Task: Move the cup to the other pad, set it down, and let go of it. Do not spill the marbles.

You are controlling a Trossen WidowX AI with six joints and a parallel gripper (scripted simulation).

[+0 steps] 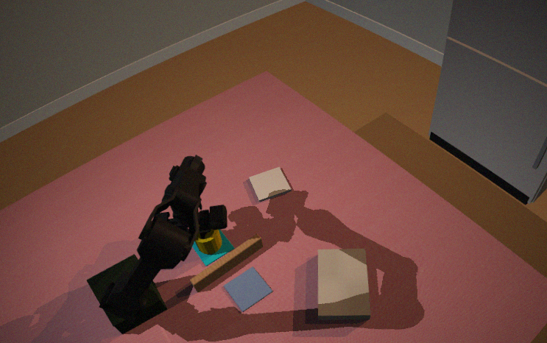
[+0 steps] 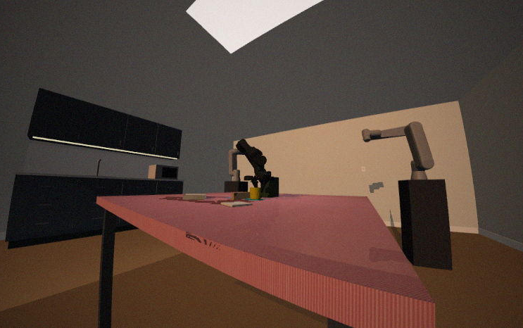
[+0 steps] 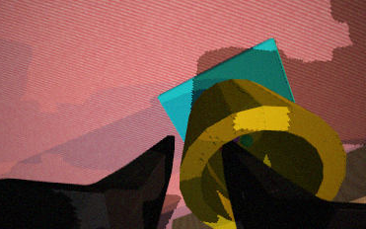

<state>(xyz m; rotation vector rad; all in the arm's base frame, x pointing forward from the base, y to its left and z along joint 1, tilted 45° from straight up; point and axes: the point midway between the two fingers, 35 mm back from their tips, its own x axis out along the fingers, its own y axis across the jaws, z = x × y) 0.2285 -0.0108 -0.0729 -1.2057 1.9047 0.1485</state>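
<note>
The yellow cup is 2 cm ahead of my gripper tip, 1 cm to the right of it and 1 cm below it. Also, from my gripper tip: wooden bar: 10 cm to the right, 3 cm below, 2 cm ahead; then grey-blue pad: 19 cm to the right, 5 cm below, 1 cm ahead; then green marble: 3 cm to the right, 3 cm below, 2 cm ahead.
</note>
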